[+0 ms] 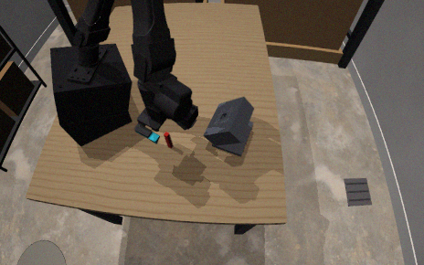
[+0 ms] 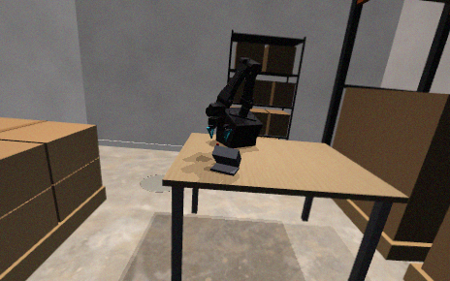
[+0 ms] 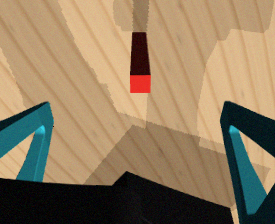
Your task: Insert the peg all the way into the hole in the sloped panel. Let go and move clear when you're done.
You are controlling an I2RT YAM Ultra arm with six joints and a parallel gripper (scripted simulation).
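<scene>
My gripper is now 7 cm above the red peg.
</scene>
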